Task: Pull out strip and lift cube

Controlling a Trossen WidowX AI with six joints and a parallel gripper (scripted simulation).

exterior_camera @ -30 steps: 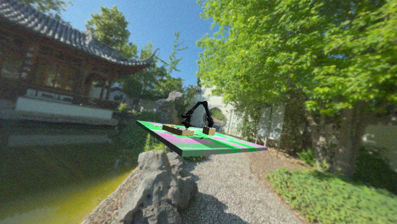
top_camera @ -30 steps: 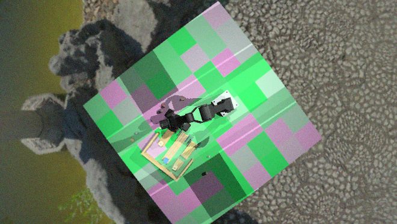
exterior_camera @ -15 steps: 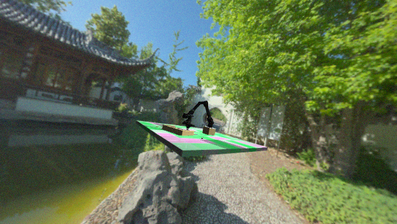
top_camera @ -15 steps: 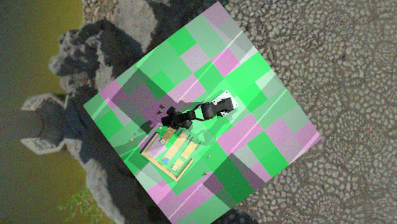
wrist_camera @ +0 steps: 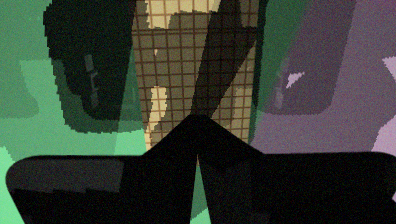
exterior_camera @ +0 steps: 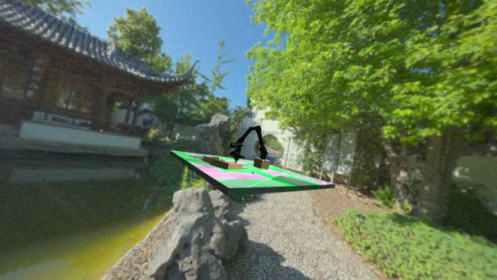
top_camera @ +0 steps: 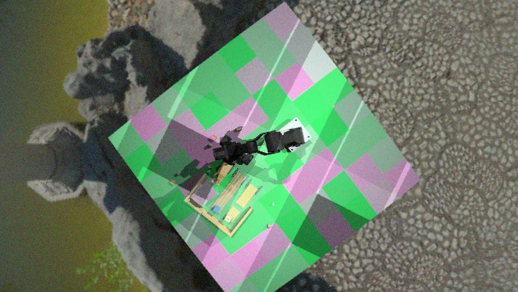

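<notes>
Now: gripper tip 9 cm short of the tan gridded strip and 4 cm to the right of it. From my gripper tip the other things lie so: white cube 18 cm ahead, 1 cm to the left.
</notes>
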